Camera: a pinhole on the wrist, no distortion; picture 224 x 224 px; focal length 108.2 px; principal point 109.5 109.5 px. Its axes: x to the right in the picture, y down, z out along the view. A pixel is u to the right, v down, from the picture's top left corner.
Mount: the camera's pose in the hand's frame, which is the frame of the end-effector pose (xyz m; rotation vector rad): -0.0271 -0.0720 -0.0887 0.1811 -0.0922 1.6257
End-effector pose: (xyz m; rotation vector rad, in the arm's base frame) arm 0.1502 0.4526 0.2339 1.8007 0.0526 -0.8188
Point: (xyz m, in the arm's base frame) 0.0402 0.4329 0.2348
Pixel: 156.7 150.1
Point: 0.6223 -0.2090 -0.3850
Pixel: outside the picture
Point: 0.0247 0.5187 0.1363
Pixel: 52.9 152.7
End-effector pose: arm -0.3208 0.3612 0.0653 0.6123 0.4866 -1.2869
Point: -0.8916 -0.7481 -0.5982
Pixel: outside the picture
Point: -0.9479 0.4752 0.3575
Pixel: outside the picture
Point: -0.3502 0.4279 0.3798
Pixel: 180.5 215.4
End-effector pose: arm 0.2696 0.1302 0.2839 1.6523 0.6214 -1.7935
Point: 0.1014 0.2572 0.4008
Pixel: 35.4 195.1
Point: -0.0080 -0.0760 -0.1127
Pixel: outside the picture
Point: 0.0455 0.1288 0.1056
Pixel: 80.3 27.4
